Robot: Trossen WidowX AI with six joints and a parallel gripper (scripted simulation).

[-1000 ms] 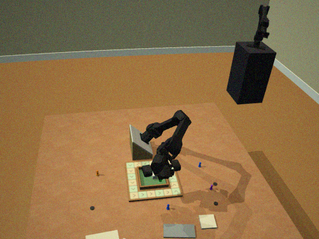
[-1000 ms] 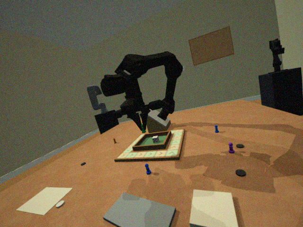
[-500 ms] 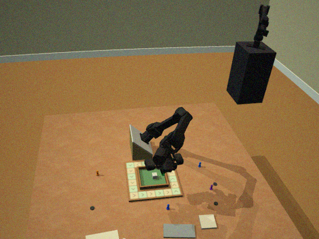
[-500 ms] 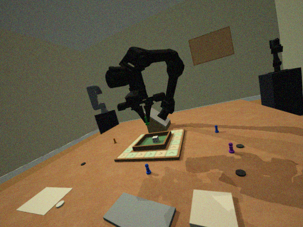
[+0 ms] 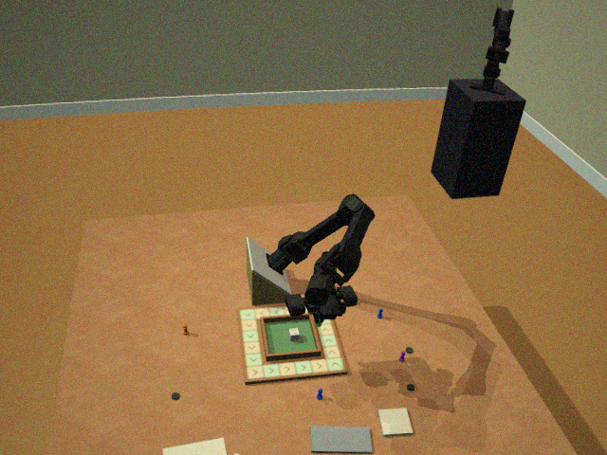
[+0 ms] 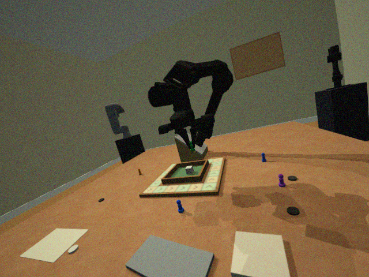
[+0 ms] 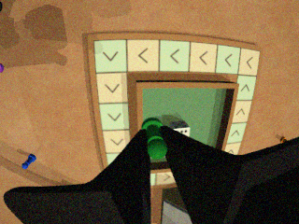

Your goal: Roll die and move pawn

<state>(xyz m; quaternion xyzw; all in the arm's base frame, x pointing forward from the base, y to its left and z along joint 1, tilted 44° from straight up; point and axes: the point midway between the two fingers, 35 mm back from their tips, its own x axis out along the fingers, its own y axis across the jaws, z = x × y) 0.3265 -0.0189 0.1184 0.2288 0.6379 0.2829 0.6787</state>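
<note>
Now: the white die 10 cm below my gripper tip, 6 cm behind it and 5 cm to the right of it. Round my gripper tip: purple pawn: 24 cm to the left, 11 cm below, 7 cm ahead; then green tray: 12 cm below, 7 cm to the right, 6 cm behind; then green pawn: 1 cm above.
</note>
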